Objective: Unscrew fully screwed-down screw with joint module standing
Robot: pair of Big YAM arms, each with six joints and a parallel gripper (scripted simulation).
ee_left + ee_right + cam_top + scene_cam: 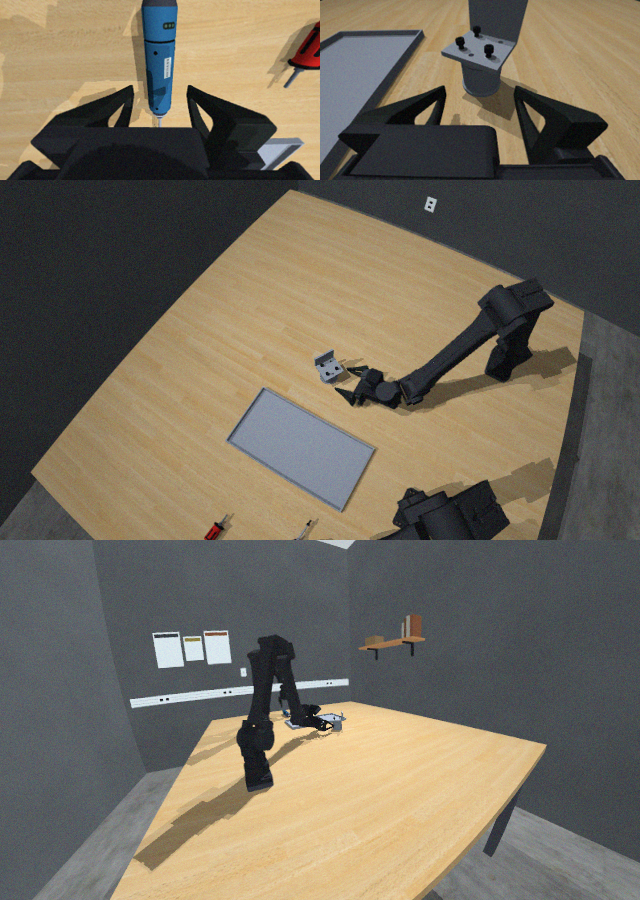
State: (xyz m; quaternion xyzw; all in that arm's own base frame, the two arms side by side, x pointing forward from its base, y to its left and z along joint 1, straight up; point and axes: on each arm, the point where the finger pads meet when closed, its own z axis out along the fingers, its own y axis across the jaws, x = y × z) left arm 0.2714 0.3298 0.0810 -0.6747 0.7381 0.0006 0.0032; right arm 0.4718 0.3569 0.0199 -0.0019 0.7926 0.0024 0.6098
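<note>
Now: the joint module 5 cm ahead of my right hand, 1 cm to the left of it and 1 cm below it. Also, from my right hand: grey bracket: 6 cm ahead, 4 cm above, 1 cm to the left; grey tray: 26 cm to the left, 3 cm below, 2 cm behind.
</note>
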